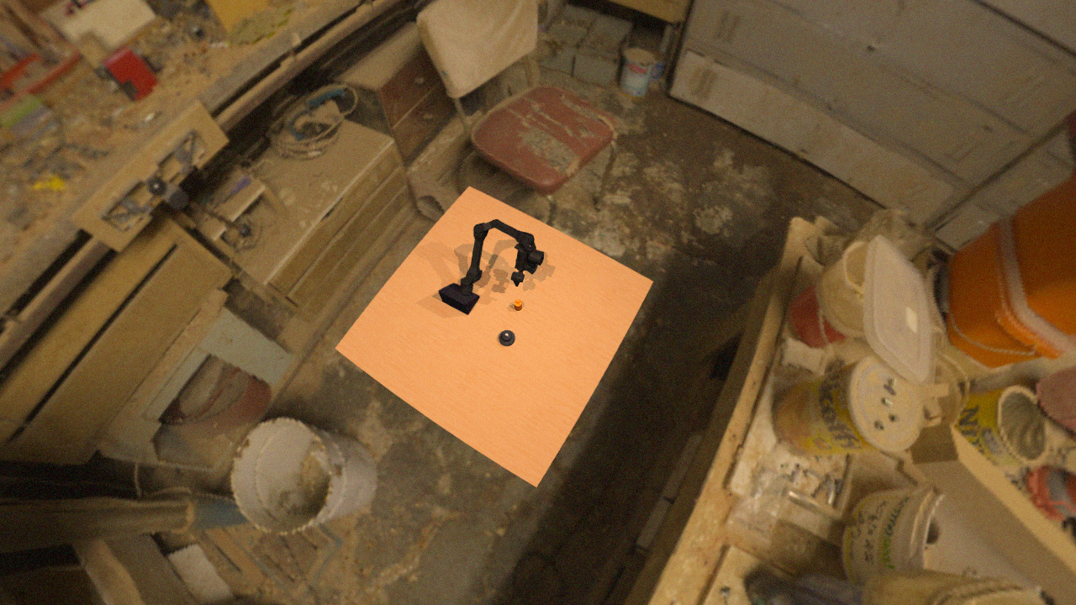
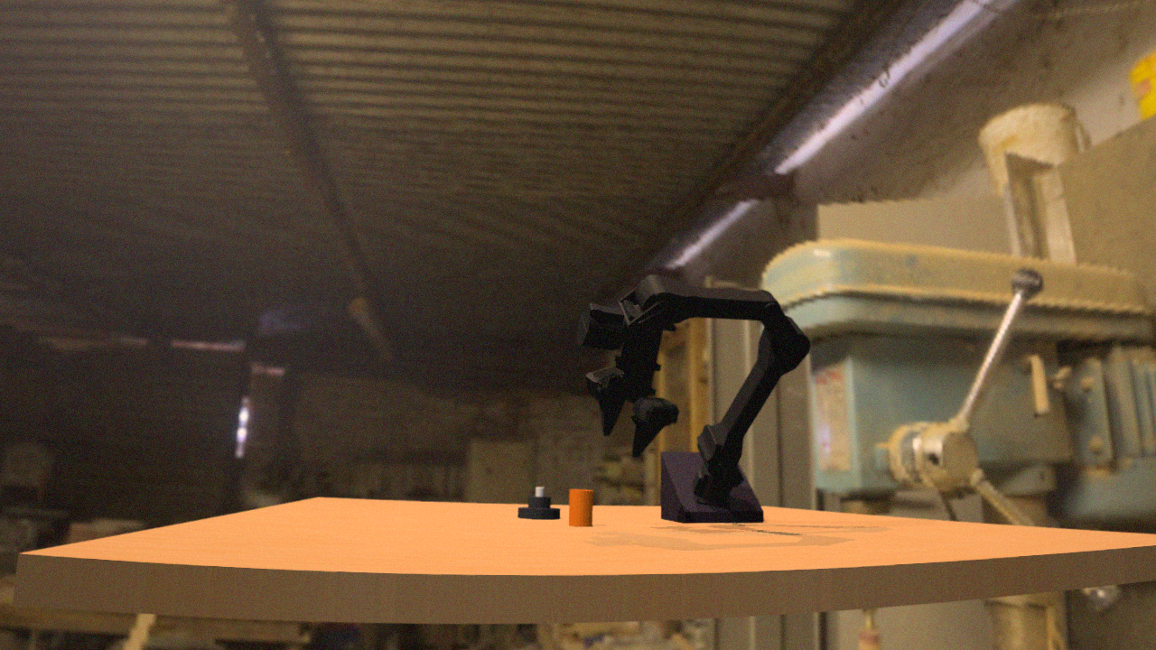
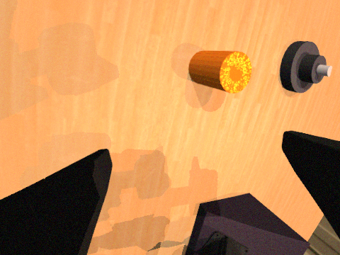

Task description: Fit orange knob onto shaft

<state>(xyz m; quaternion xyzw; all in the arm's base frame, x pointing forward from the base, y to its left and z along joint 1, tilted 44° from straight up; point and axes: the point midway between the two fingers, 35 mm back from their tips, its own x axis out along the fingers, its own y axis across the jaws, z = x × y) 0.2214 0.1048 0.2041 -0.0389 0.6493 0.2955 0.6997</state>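
The orange knob is 60 mm ahead of my gripper tip, 70 mm to the right of it and 90 mm below it. Round my gripper tip: round pedestal (120 mm ahead, 250 mm to the right, 100 mm below).
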